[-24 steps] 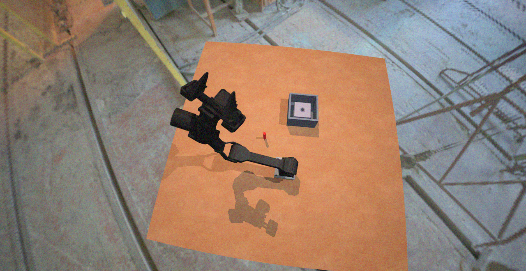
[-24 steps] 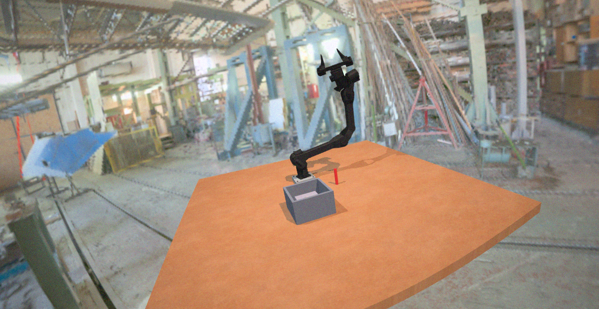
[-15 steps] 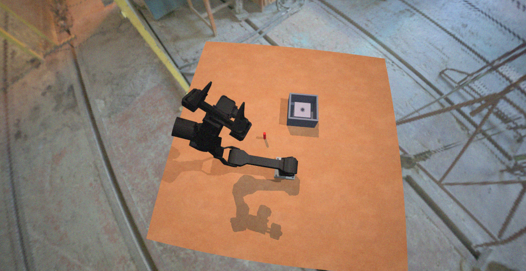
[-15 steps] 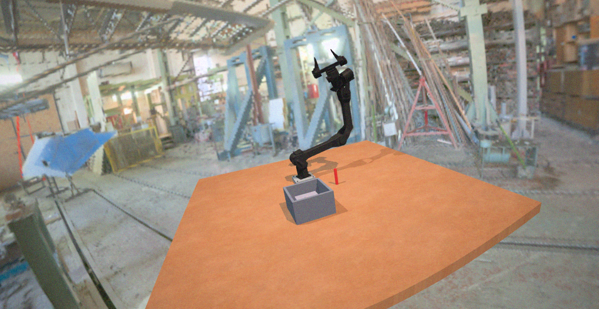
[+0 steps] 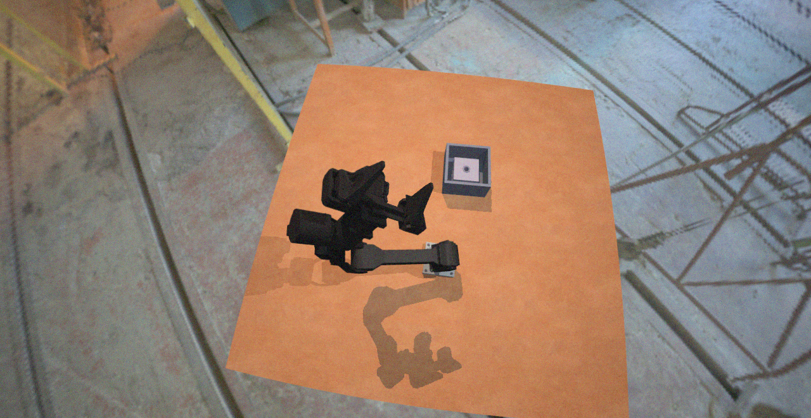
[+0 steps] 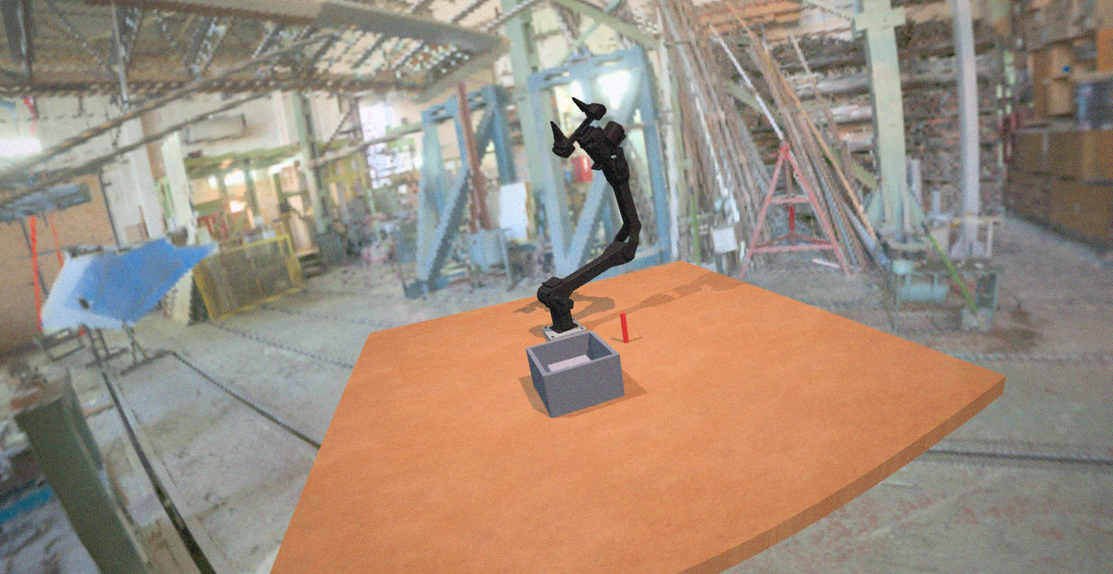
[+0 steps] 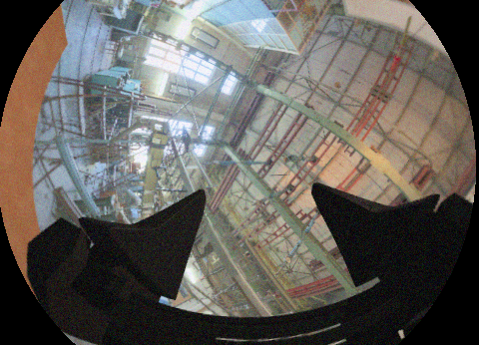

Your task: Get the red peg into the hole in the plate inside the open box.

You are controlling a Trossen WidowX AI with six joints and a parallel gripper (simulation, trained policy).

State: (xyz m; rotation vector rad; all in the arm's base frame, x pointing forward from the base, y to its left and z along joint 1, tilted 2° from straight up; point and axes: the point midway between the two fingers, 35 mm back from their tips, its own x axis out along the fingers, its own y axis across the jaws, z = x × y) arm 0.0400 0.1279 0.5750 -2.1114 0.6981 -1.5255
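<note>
My gripper tip is now 59 cm above the red peg and 15 cm short of it. From my gripper tip the other things lie so: grey box (60 cm below, 28 cm ahead, 22 cm to the right); then pale plate (58 cm below, 28 cm ahead, 22 cm to the right).
</note>
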